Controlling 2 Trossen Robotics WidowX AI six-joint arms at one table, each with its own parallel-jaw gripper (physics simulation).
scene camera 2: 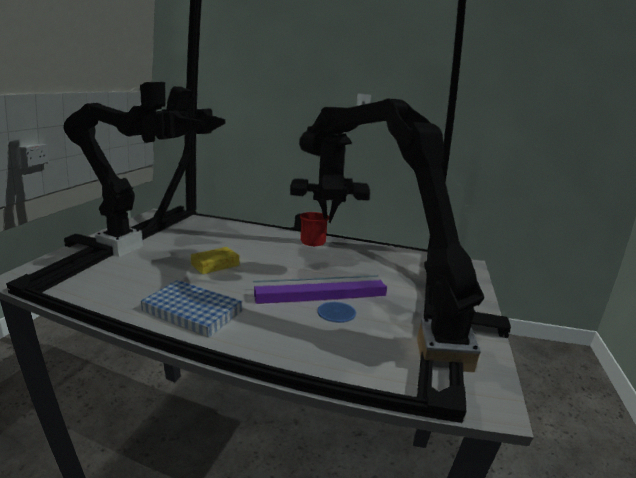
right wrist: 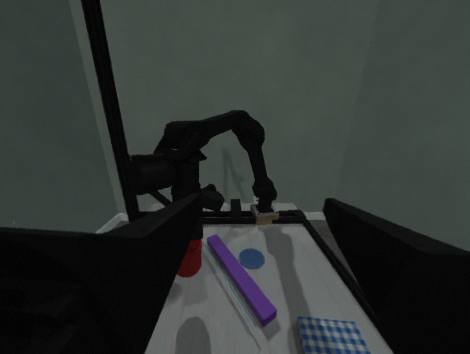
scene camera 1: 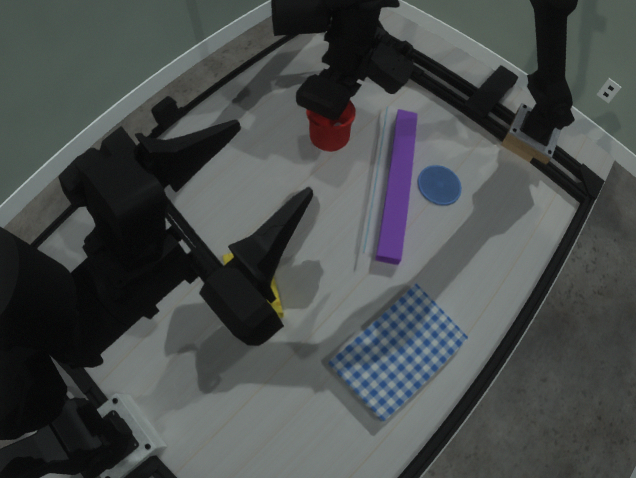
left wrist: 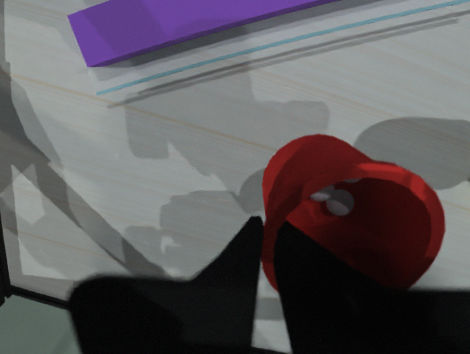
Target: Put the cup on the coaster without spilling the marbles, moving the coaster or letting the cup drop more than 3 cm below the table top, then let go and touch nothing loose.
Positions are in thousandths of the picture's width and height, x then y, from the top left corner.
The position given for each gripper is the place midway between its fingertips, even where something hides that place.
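Scene:
The left gripper appears in scene camera 2 (515, 465), and the right gripper appears in scene camera 2 (337, 256) as well. The left gripper can be seen in scene camera 1 (535, 214), as can the right gripper in scene camera 1 (428, 325). The right gripper is visible in the right wrist view (556, 569), and the left gripper is visible in the right wrist view (397, 679). The left gripper shows in the left wrist view (565, 640), while the right gripper is out of frame in the left wrist view.

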